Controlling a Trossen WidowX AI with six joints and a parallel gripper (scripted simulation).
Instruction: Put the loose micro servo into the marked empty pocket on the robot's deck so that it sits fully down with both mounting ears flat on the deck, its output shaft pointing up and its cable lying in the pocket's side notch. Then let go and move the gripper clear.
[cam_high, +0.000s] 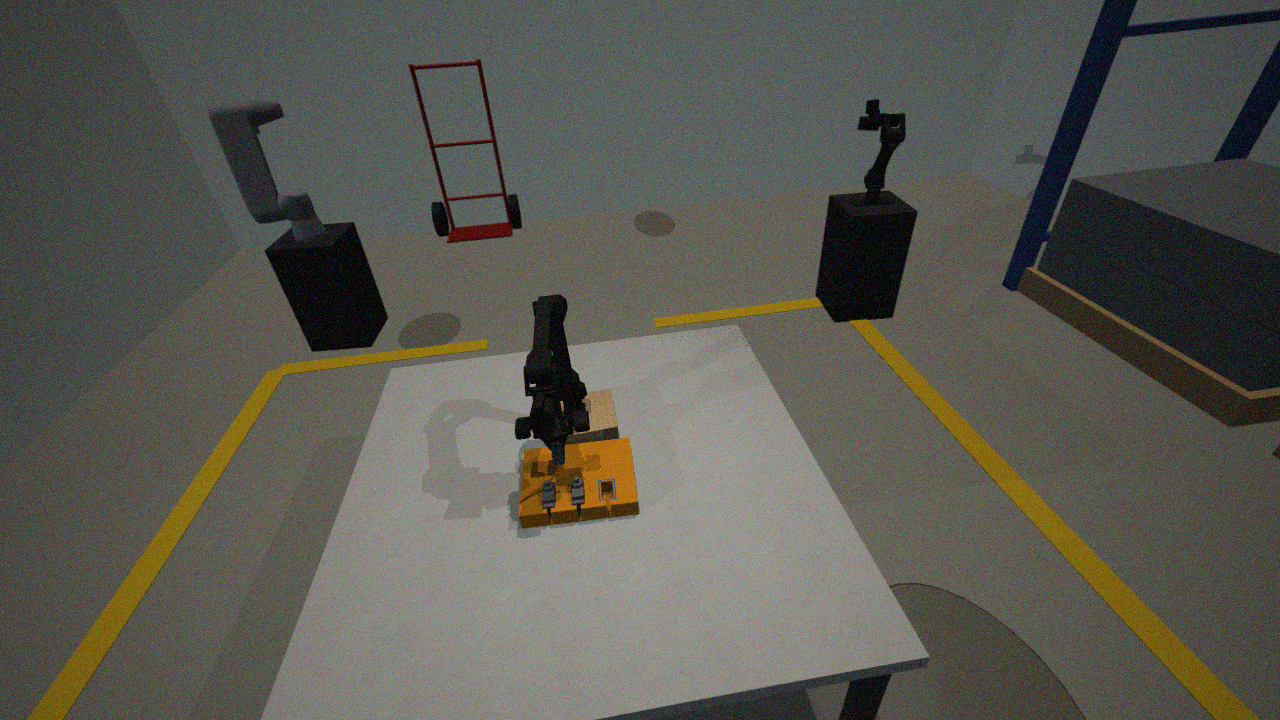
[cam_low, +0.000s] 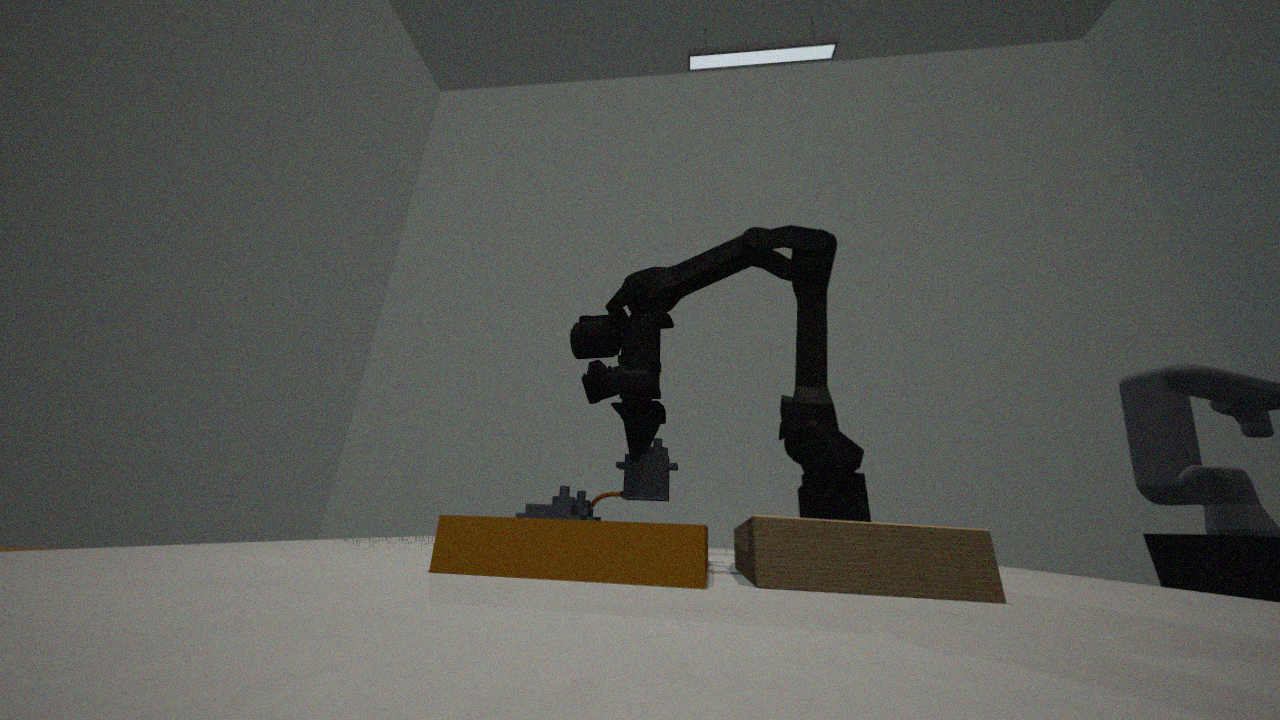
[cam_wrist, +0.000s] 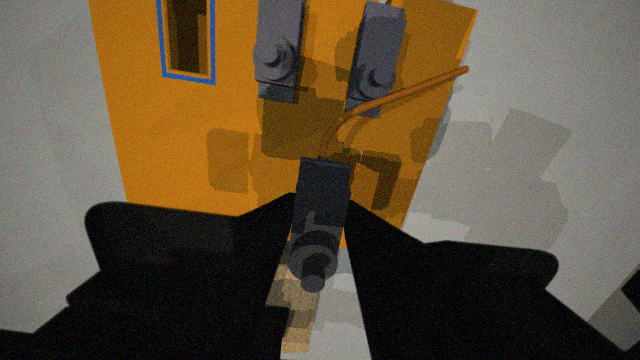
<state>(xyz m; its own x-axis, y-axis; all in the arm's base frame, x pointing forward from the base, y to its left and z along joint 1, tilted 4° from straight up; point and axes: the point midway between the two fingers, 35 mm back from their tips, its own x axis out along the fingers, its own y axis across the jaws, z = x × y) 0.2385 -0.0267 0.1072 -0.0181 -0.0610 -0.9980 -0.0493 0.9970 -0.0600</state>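
Right now the orange deck is 20 mm behind my gripper tip, 50 mm to the left of it and 100 mm below it.
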